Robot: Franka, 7 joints.
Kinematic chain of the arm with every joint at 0, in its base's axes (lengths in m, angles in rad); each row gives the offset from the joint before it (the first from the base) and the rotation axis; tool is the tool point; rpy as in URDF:
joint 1: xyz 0 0 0.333 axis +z
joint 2: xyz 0 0 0 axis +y
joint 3: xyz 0 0 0.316 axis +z
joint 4: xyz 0.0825 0 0 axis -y
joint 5: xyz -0.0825 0 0.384 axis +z
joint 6: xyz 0 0 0 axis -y
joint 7: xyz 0.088 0 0 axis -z
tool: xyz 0 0 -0.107 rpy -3.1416 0 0
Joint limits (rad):
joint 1: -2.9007..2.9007
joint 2: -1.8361..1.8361
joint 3: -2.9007..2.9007
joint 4: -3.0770..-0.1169
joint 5: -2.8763..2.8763
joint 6: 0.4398..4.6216
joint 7: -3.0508..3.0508
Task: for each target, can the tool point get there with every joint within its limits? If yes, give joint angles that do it. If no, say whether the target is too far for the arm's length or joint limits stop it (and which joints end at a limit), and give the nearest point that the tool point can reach.
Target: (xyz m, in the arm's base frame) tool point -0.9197 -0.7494 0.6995
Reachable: no: too far | nearest point -0.6354 -0.5178 0.5862 | short by 0.384 m
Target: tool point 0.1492 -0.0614 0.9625
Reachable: yes | joints -1.4259 -0.6428 0.0081 -1.4937 -1.3679 4.1152 0.9740
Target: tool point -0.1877 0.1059 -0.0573
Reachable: yes | joints 1.2486 1.2914 0.5744 -2.5414 -1.4195 2.2145 1.7129
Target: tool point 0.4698 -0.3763 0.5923
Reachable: yes | joints -0.1250 0.3535 -0.9194 -1.3729 1.1131 1.1298 -0.0599
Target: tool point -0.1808 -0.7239 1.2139
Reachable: no: too far | nearest point -0.1344 -0.5380 0.9876 | short by 0.297 m
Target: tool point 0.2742 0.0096 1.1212
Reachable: yes | joints 1.9526 0.2177 -2.4180 -0.6700 0.5146 2.1495 -1.0615
